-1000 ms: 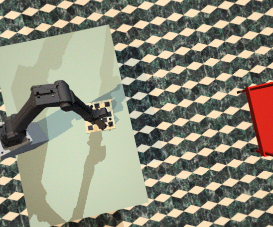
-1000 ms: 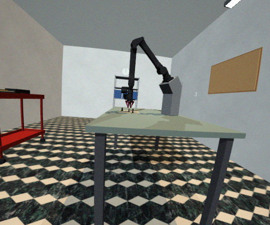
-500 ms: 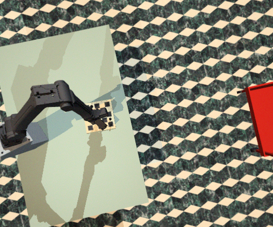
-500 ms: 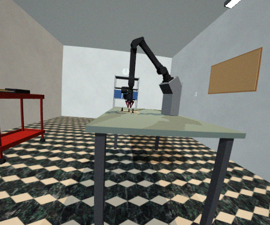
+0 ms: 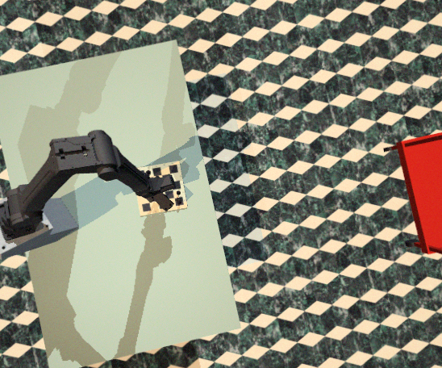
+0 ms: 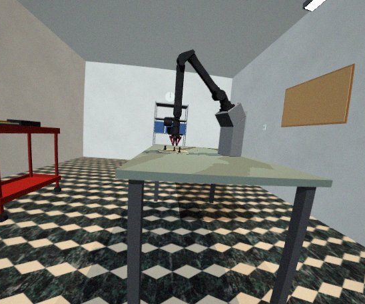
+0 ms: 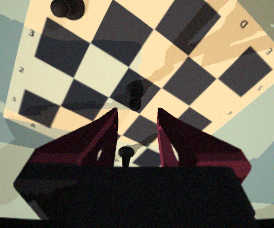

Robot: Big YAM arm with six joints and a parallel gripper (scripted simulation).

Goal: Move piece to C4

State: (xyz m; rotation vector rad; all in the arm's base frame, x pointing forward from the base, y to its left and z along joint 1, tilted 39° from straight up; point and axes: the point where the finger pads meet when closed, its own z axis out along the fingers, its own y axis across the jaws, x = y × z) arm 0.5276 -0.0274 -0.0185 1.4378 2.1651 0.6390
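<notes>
Now: the small chessboard 5 cm below my hand.
</notes>
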